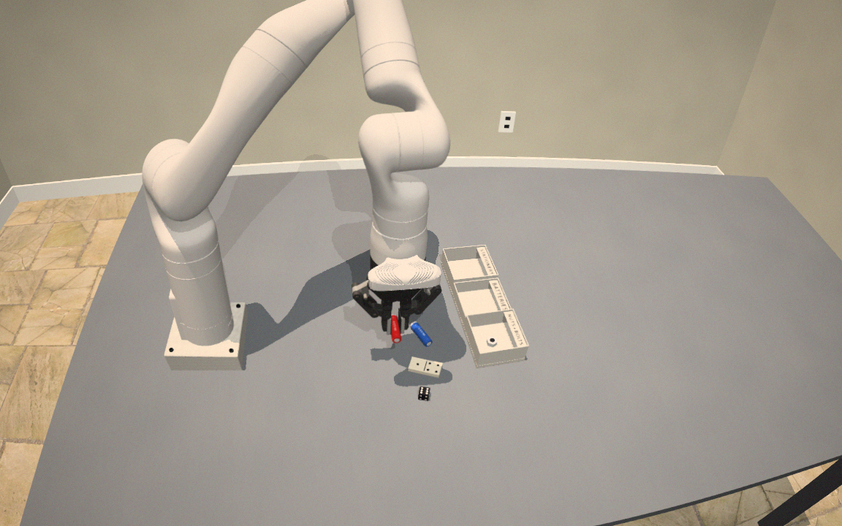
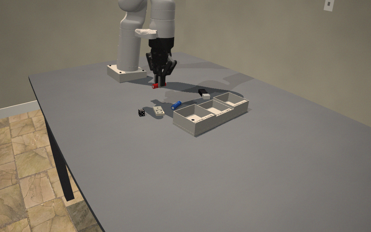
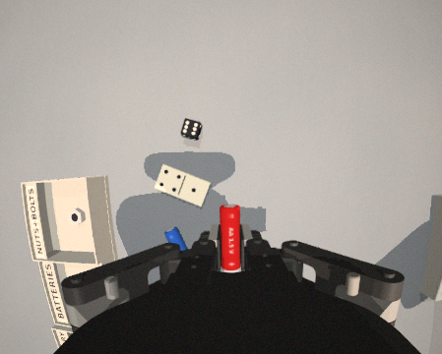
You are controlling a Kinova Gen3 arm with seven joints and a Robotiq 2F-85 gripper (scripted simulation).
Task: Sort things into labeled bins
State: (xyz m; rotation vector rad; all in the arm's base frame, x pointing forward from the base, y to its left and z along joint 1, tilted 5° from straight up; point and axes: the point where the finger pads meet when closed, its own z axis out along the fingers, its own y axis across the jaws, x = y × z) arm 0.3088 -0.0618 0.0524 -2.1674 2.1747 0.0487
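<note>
Right now my hand is 170 mm short of the bin row, 80 mm to the right of it and 60 mm above it. Round my hand: blue battery: 70 mm below, 50 mm ahead, 30 mm to the left; red battery: 20 mm below; cream domino: 80 mm below, 50 mm ahead, 40 mm to the right.
</note>
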